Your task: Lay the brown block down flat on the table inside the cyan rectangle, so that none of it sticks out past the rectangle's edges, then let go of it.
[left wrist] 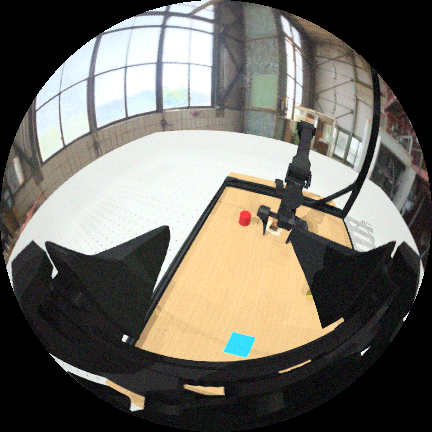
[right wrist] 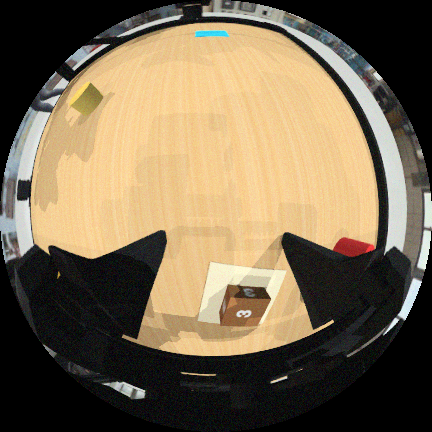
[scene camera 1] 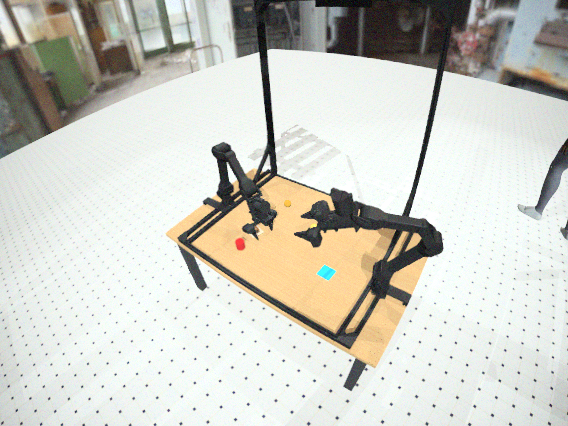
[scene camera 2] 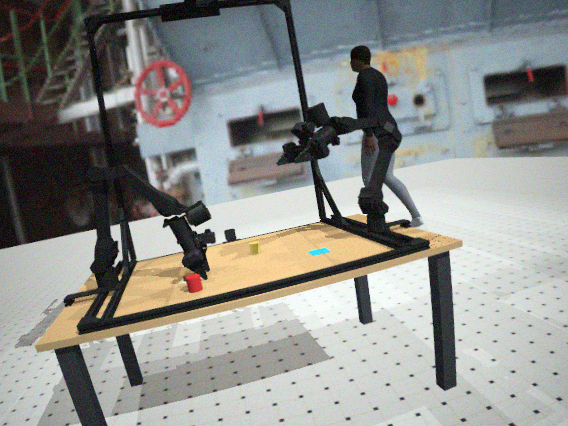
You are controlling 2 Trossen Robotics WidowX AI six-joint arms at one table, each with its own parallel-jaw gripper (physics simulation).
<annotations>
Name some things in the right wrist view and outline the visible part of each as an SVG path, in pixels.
My right gripper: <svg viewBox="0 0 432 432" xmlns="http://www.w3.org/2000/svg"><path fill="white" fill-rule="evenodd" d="M14 263L16 295L39 341L77 365L145 390L144 398L130 399L108 385L66 371L107 403L147 421L215 432L284 421L324 403L349 386L382 354L403 319L362 349L346 355L374 337L400 312L411 276L411 261L394 245L380 261L385 246L347 256L284 232L281 245L312 329L332 319L334 322L270 349L234 355L191 355L148 347L122 337L124 334L137 339L164 254L165 230L95 258L48 245L48 254L35 243ZM180 379L229 384L229 391L194 391L180 386ZM301 366L302 369L286 375L287 378L270 383L271 376Z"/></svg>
A yellow cylinder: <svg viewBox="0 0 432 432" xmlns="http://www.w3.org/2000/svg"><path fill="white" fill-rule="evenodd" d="M90 81L84 83L74 93L68 104L84 116L91 113L103 97L103 94Z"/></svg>
</annotations>
